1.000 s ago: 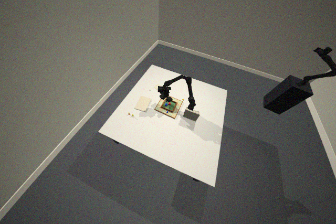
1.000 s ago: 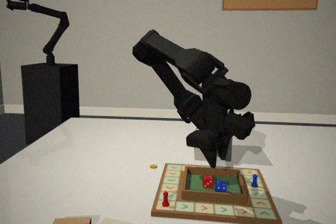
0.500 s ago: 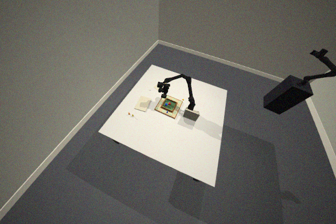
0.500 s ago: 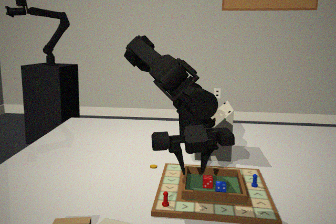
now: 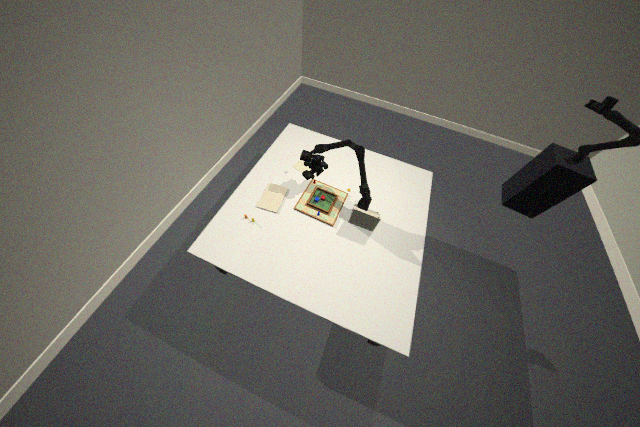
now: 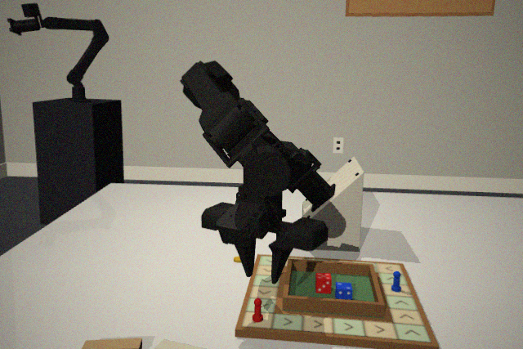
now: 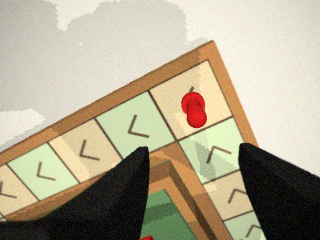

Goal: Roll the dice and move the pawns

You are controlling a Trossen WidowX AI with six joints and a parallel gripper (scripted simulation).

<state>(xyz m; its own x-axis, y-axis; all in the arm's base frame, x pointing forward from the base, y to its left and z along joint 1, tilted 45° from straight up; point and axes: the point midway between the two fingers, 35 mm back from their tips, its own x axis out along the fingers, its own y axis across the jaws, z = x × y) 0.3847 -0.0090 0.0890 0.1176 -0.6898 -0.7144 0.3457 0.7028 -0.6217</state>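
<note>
Now: gripper tip 10 mm to the left of the red pawn and 50 mm above it. The rest, counted from my gripper tip: blue pawn (150 mm behind, 210 mm to the left, 50 mm below); then yellow token (240 mm behind, 90 mm to the right, 70 mm below); then green tray (120 mm behind, 100 mm to the left, 70 mm below).
</note>
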